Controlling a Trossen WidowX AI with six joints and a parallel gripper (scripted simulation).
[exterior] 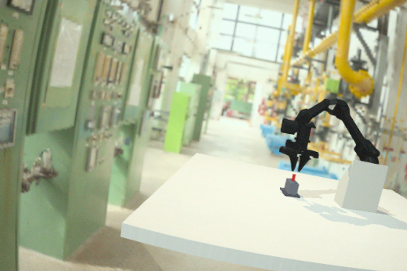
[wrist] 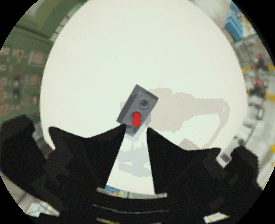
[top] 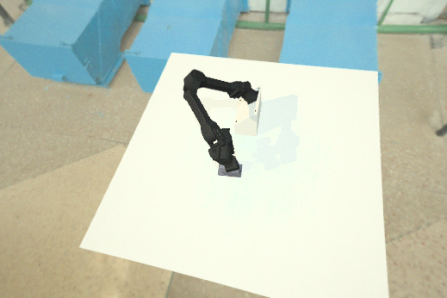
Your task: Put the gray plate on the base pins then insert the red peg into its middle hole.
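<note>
Right now the red peg is 50 mm below my gripper tip. The rest, counted from my gripper tip: dark base (90 mm below); then gray plate (60 mm below).
</note>
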